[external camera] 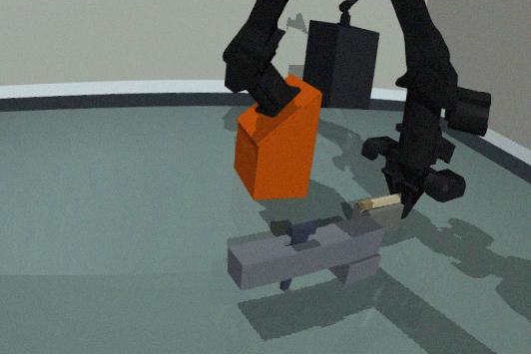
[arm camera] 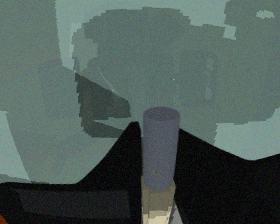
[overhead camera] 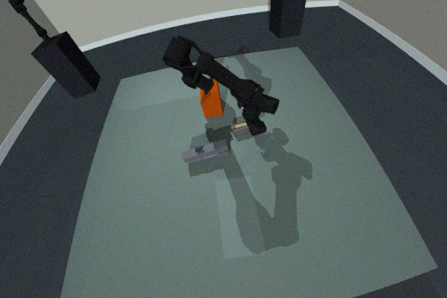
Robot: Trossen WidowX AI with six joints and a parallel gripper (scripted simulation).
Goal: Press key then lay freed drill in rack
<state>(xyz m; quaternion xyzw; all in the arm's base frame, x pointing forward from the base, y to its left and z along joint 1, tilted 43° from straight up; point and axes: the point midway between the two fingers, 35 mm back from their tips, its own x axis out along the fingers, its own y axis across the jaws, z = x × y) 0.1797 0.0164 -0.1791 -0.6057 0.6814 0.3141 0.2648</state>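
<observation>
Now: gripper tip 40 mm to the left of the drill and 30 mm below it. Round my gripper tip: dark blue key 240 mm to the right, 80 mm ahead, 40 mm above; then grey-brown rack 50 mm to the right, 10 mm above; then grey block 220 mm to the right, 80 mm ahead, 30 mm above.
</observation>
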